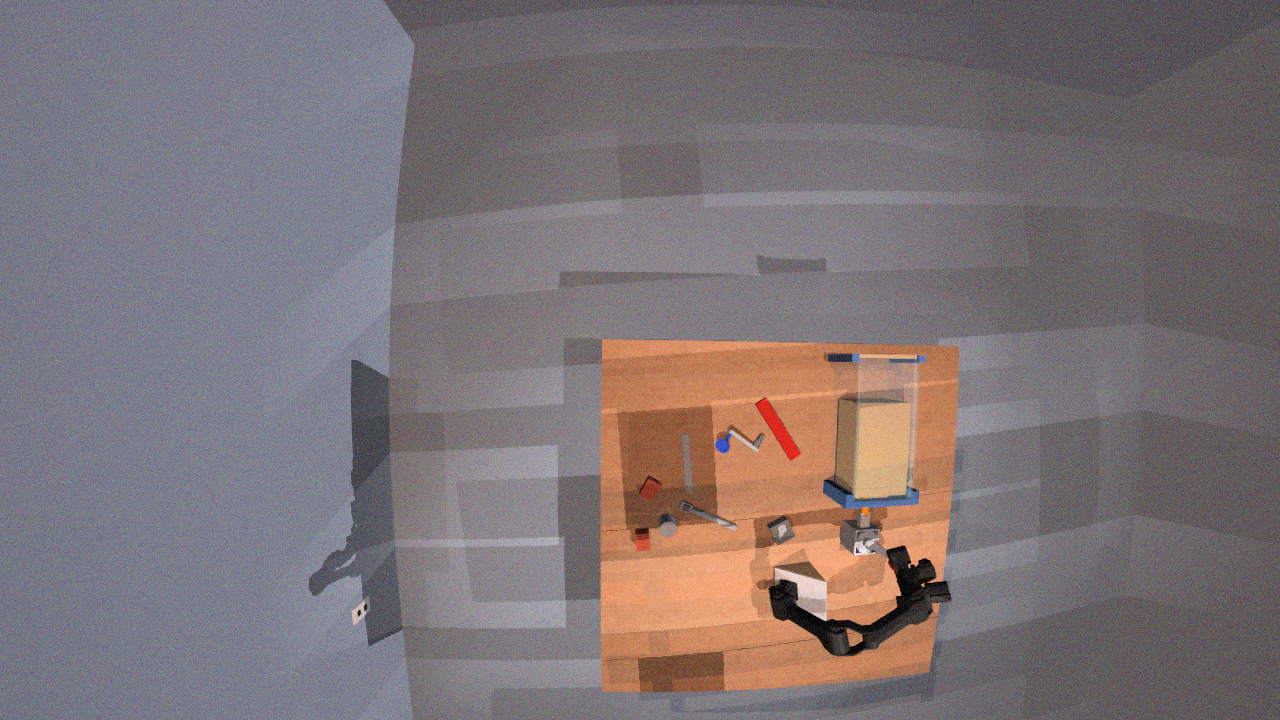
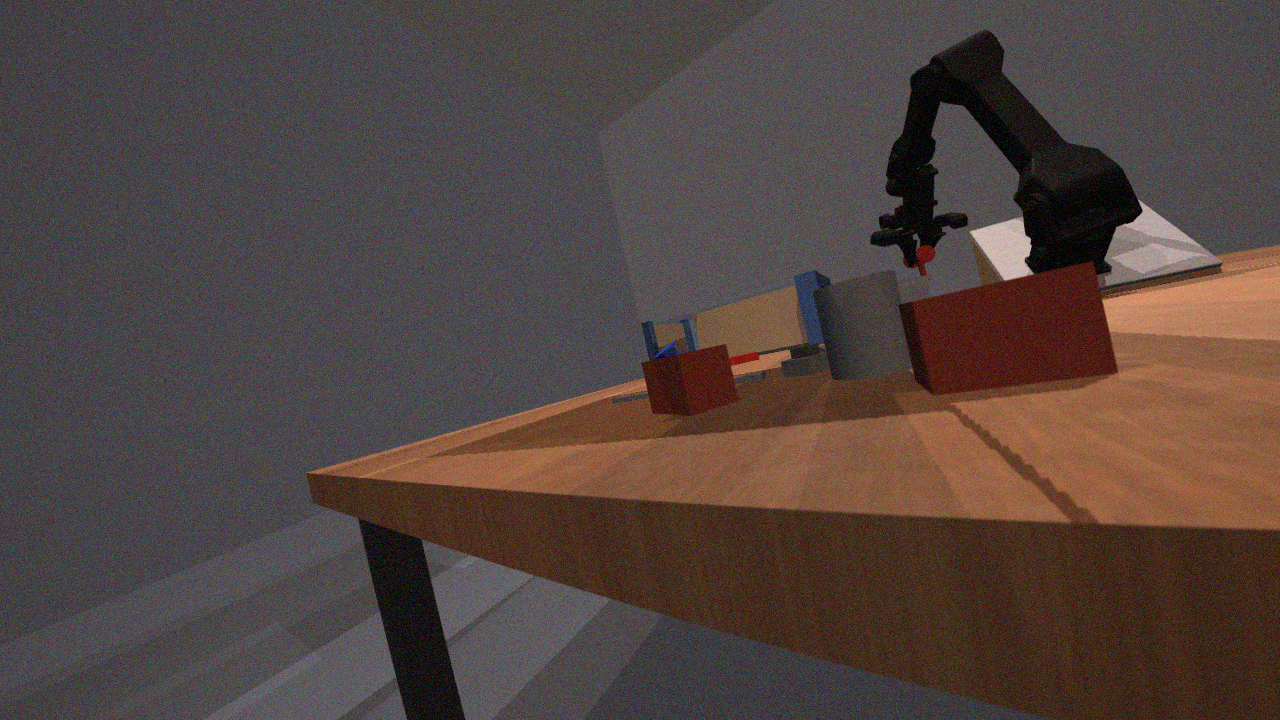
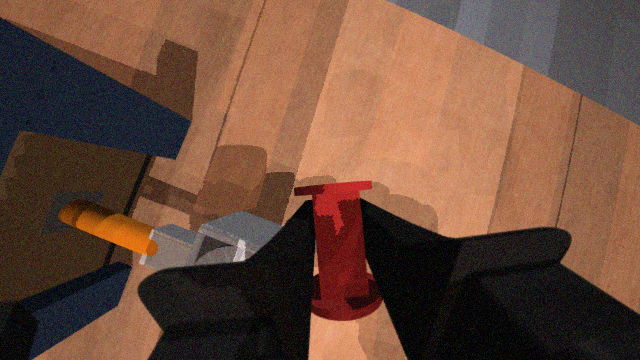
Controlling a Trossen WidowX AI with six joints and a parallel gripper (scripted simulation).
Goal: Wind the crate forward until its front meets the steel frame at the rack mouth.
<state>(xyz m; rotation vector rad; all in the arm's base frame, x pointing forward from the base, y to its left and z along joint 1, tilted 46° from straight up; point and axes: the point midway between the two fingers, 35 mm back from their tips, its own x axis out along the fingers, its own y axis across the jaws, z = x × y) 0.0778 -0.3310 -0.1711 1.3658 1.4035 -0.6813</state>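
The red-knobbed crank lies 20 mm ahead of my gripper tip, 50 mm to the left of it and 30 mm below it. From my gripper tip the other things lie so: grey winch 40 mm ahead, 90 mm to the left, 100 mm below; blue steel frame 220 mm ahead, 70 mm to the left, 30 mm below; red grip 10 mm behind, 20 mm to the left.
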